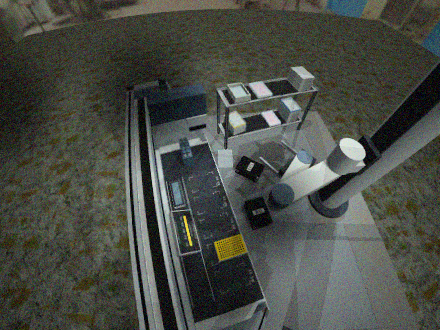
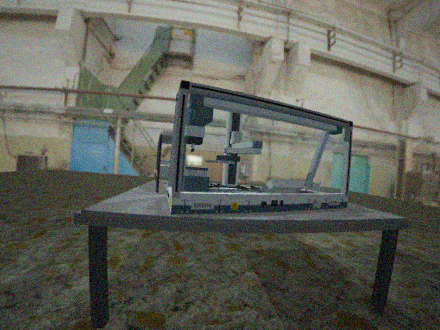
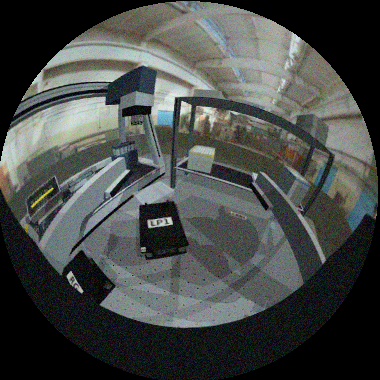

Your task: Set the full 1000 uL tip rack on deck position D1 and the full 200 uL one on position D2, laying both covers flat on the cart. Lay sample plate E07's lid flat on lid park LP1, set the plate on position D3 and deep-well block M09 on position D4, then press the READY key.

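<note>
My gripper [image 1: 270, 152] [image 3: 193, 168] is open and empty, above the bench in front of the shelved cart [image 1: 226, 140] [image 3: 175, 145]. The black lid park LP1 [image 1: 249, 168] [image 3: 162, 235] lies below and to one side, with no lid on it. On the cart's lower shelf are a yellow-topped white box [image 1: 236, 121] [image 3: 202, 159], a pink-topped plate [image 1: 271, 118] and a blue-marked box [image 1: 291, 110] [image 3: 292, 184]. Its top board holds an open-topped white tray [image 1: 239, 92], another pink-topped plate [image 1: 260, 90] and a tall pale box [image 1: 301, 79] [image 3: 312, 129]. Plate labels and the READY key are unreadable.
The dark deck [image 1: 202, 172] holds a yellow rack [image 1: 230, 248] and a blue holder [image 1: 186, 151] [image 3: 125, 154]. A yellow-barred panel [image 1: 187, 231] [image 3: 42, 196] stands beside it. The black RG block [image 1: 257, 213] [image 3: 90, 280] and a white square [image 1: 225, 158] [image 3: 155, 193] lie beside the deck.
</note>
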